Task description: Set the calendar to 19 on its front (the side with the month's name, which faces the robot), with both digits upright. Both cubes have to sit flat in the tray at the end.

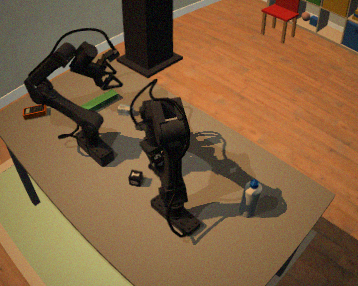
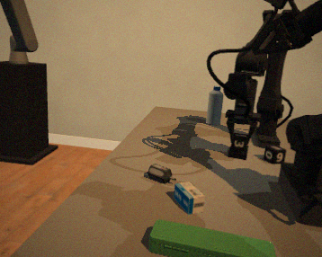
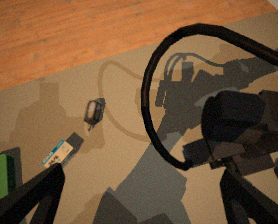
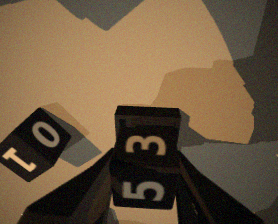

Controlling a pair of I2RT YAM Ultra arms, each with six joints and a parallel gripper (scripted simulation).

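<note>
My right hand is 110 mm past the black cube and 30 mm above it. Round my right hand: blue-and-white box: 140 mm ahead, 350 mm to the left, 30 mm below; then green box: 90 mm ahead, 500 mm to the left, 40 mm below; then dark grey object: 210 mm ahead, 250 mm to the left, 40 mm below.
</note>
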